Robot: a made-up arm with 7 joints.
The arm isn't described. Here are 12 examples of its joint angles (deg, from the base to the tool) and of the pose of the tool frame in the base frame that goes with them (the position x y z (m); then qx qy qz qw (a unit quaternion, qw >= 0)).
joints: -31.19 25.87 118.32 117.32 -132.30 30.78 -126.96
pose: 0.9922 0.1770 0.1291 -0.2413 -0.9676 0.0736 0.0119
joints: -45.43 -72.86 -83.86 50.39 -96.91 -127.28 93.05
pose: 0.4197 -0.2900 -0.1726 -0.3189 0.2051 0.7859 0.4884
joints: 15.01 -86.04 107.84 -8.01 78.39 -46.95 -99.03
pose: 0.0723 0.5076 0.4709 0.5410 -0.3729 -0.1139 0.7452
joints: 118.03 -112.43 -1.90 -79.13 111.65 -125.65 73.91
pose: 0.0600 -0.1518 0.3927 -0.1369 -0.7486 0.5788 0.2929
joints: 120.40 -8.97 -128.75 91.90 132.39 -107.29 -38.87
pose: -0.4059 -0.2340 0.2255 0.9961 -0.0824 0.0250 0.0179
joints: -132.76 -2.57 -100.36 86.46 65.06 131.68 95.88
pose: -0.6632 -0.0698 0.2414 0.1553 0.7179 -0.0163 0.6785
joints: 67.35 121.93 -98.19 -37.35 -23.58 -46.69 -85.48
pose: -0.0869 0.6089 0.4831 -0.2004 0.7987 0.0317 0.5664
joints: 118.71 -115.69 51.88 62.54 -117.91 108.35 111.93
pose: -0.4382 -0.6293 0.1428 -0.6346 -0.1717 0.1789 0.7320
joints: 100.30 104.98 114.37 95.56 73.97 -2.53 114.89
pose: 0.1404 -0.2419 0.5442 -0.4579 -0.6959 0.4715 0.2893
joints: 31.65 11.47 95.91 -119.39 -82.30 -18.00 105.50
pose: 0.4125 0.1018 0.7146 -0.0558 0.8633 -0.1268 0.4854
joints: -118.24 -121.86 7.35 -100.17 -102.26 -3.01 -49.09
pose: -0.4543 0.1431 0.2424 0.2629 0.2091 0.0655 0.9396
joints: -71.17 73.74 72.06 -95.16 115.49 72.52 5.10
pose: -0.4132 0.0000 -0.0505 -0.4312 -0.1595 0.2224 0.8598
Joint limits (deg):
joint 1: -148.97..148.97
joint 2: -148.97..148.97
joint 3: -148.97..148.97
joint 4: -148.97..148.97
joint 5: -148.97..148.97
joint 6: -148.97..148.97
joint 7: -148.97..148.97
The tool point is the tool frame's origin. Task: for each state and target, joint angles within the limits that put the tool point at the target. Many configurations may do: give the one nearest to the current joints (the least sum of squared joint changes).
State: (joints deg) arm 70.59 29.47 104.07 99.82 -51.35 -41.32 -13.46
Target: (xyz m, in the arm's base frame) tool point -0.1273 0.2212 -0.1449
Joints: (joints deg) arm 98.05 61.88 114.20 97.55 -21.99 -22.96 -35.26
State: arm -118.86 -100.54 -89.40 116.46 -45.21 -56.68 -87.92
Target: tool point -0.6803 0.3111 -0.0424
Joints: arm -148.23 -72.25 -100.43 127.29 -64.86 -29.64 -84.31
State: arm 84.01 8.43 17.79 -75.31 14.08 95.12 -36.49
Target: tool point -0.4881 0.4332 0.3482
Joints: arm 79.32 -6.63 -20.67 -65.32 14.06 93.33 -51.55
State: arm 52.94 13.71 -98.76 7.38 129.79 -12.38 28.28
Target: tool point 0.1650 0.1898 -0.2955
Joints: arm 28.90 18.08 -142.82 -4.12 148.97 -4.12 17.72
